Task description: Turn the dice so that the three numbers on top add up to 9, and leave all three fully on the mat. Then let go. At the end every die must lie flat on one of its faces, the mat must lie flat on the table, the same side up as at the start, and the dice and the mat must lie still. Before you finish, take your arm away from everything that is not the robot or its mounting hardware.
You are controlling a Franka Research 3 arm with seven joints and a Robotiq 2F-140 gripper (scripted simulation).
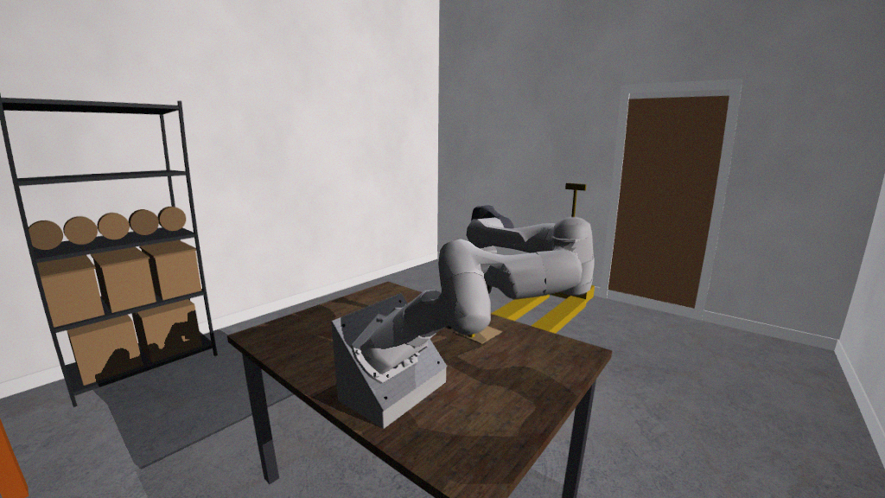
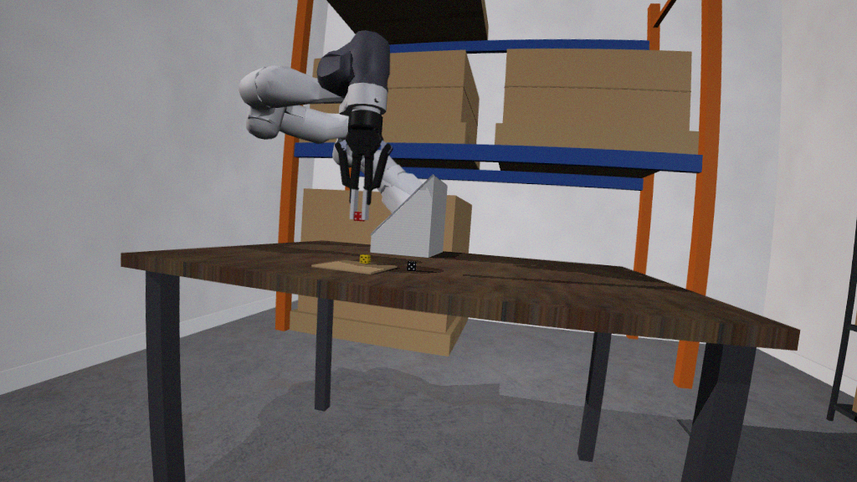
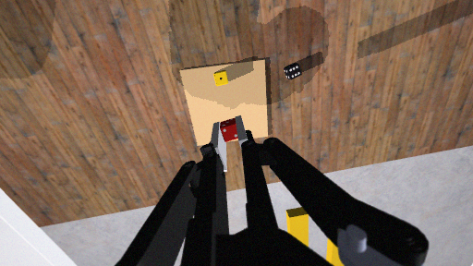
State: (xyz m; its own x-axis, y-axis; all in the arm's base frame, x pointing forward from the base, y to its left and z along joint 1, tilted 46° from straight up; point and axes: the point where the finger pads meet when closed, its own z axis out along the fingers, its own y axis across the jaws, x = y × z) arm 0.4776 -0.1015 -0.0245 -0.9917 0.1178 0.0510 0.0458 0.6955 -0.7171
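The tan mat is 14 cm below my hand. From my hand the other things lie so: yellow die 13 cm below, 5 cm behind, 1 cm to the left; then red die 3 cm below; then black die 13 cm below, 12 cm to the left, 2 cm behind.
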